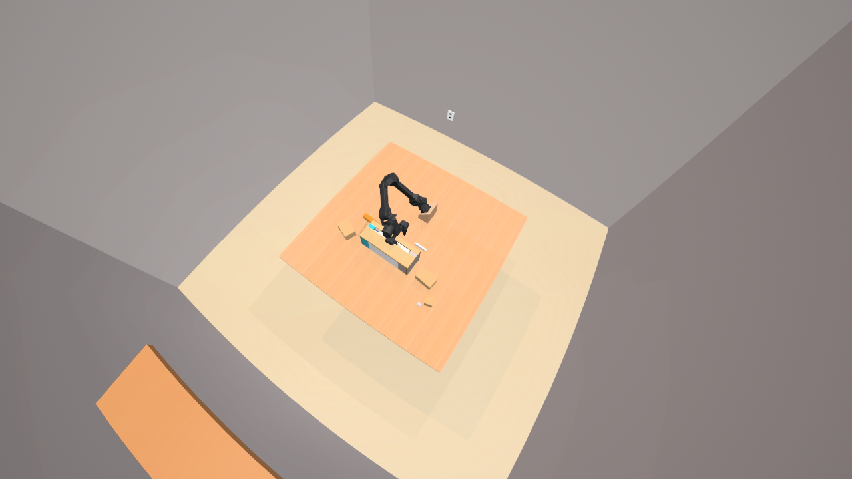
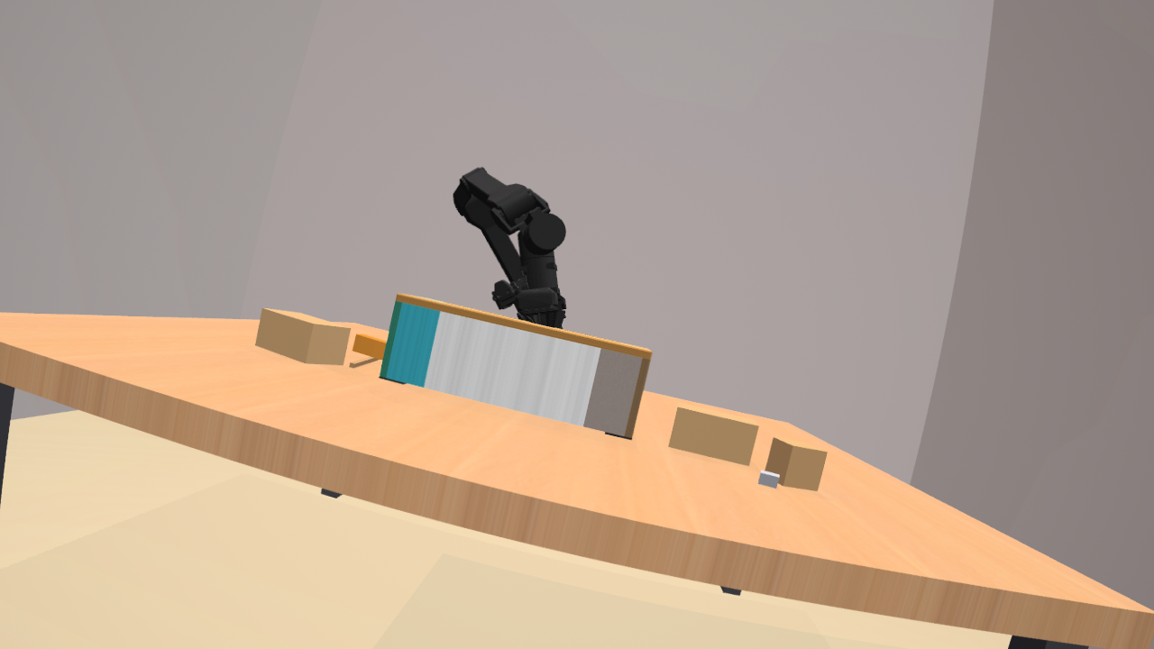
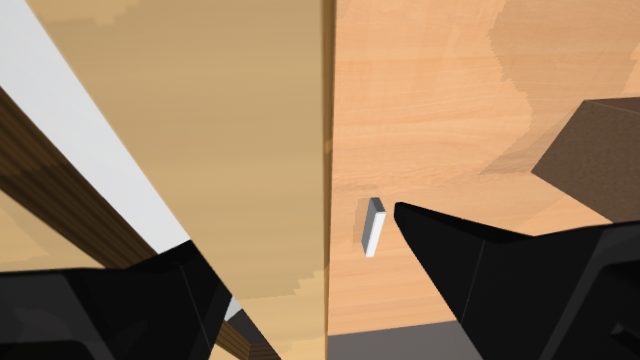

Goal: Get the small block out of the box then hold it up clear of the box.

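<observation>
Right now the box is 40 mm to the right of my gripper tip, 30 mm ahead of it and 20 mm below it. Round my gripper tip: tan block (60 mm ahead, 10 mm to the left); orange stick (230 mm to the right, 70 mm below, 40 mm behind); thin stick (300 mm to the right, 80 mm below).
</observation>
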